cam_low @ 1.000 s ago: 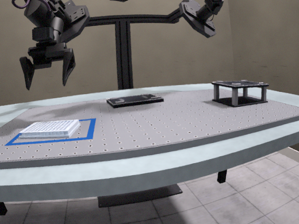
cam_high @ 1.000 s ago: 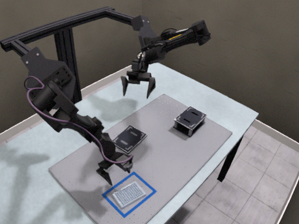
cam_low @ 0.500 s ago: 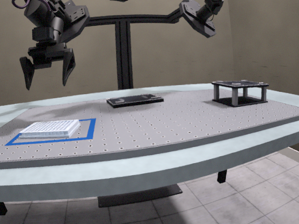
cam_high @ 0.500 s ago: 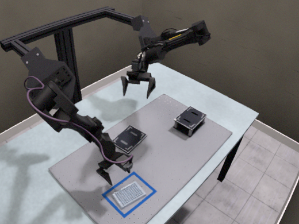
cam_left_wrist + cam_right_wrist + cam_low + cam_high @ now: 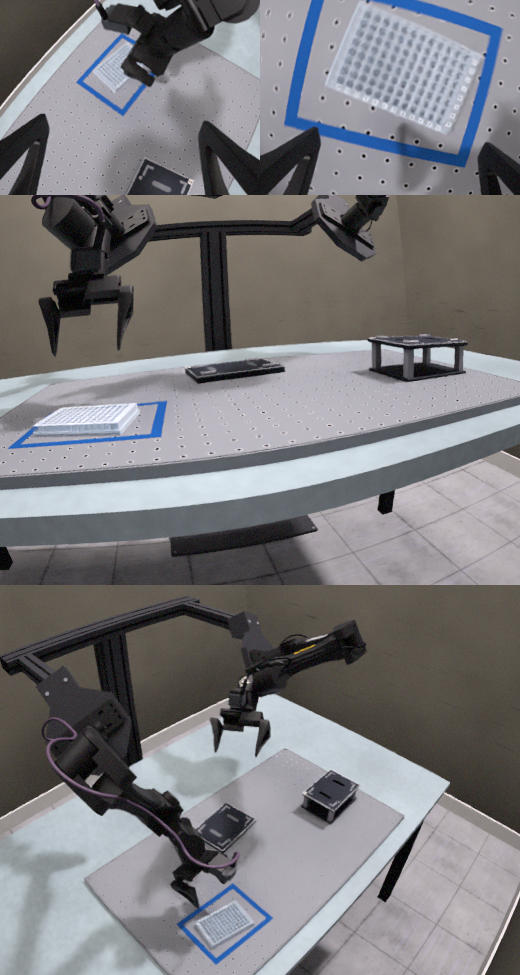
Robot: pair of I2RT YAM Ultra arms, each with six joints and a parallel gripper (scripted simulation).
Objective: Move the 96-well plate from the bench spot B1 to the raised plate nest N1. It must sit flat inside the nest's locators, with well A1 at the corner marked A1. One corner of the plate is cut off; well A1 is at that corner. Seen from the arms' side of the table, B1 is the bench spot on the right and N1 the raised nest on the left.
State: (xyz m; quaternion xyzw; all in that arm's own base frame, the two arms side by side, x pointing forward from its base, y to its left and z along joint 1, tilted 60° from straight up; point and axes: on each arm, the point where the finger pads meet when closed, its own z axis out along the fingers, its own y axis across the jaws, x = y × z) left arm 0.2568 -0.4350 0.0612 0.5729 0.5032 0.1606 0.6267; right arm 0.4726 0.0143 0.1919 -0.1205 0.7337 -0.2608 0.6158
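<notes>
The white 96-well plate is 5 cm ahead of my right hand and 9 cm below it.
</notes>
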